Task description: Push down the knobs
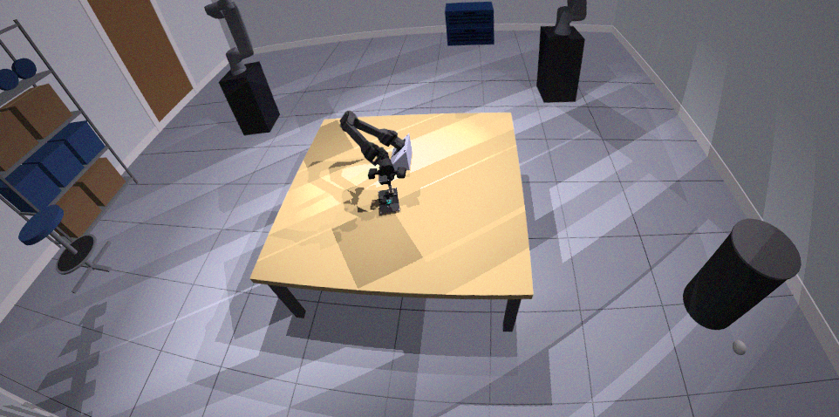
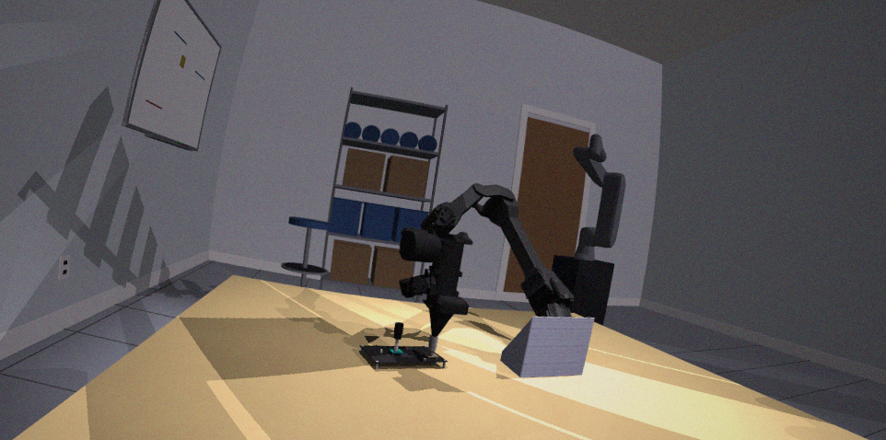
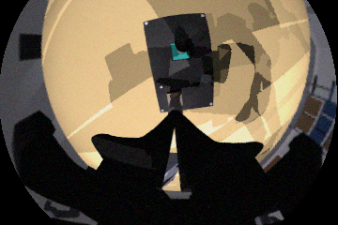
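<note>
My gripper tip is 10 mm above the grey knob. The rest, counted from my gripper tip: black knob 80 mm ahead, 10 mm to the right.
</note>
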